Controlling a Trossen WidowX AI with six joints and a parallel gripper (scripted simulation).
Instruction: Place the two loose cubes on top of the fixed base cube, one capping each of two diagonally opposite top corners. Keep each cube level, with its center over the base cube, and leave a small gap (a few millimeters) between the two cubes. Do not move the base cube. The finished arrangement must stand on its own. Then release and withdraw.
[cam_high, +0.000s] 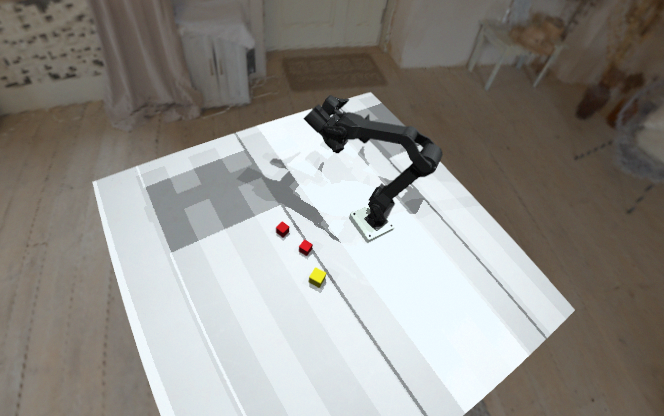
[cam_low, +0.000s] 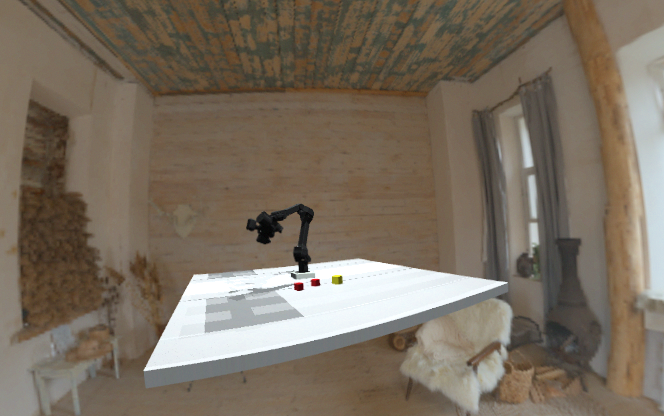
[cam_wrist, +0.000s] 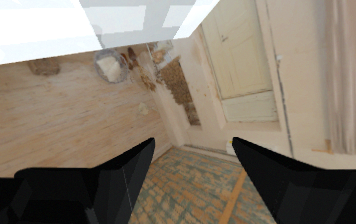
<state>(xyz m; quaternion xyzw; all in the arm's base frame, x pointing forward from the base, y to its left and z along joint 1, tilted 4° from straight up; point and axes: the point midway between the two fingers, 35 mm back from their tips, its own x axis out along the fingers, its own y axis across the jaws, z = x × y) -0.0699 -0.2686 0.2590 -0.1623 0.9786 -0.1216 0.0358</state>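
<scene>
Right now the yellow base cube is 42 cm ahead of my gripper tip, 29 cm to the left of it and 28 cm below it.
</scene>
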